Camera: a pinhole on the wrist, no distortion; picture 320 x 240 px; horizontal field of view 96.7 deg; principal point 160.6 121.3 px. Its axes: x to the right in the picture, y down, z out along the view. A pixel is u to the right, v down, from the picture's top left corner.
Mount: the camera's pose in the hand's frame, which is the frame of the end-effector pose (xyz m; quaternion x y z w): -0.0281 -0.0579 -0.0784 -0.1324 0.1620 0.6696 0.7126
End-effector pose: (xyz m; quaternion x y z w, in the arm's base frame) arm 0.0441 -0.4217 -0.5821 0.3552 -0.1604 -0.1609 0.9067
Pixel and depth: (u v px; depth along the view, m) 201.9 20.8 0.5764
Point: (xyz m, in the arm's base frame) 0.3227 -0.5997 -0.0432
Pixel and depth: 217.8 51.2 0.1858
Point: 0.1037 -0.4321 -0.4729
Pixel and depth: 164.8 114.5 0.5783
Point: -0.0729 -0.5636 -0.1367
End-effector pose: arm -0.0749 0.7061 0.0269 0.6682 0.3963 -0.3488 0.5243
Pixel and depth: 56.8 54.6 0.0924
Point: -0.1451 0.6889 -0.0304
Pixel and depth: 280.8 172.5 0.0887
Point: -0.0528 0.7176 0.0984
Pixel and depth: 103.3 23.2 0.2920
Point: -0.0599 0.5191 -0.2071
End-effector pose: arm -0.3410 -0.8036 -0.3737 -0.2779 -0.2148 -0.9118 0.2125
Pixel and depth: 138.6 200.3 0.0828
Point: -0.3031 -0.7561 -0.4219
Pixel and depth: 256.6 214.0 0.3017
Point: -0.0086 -0.9051 -0.3299
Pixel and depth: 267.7 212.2 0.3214
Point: 0.0188 -0.9378 -0.3195
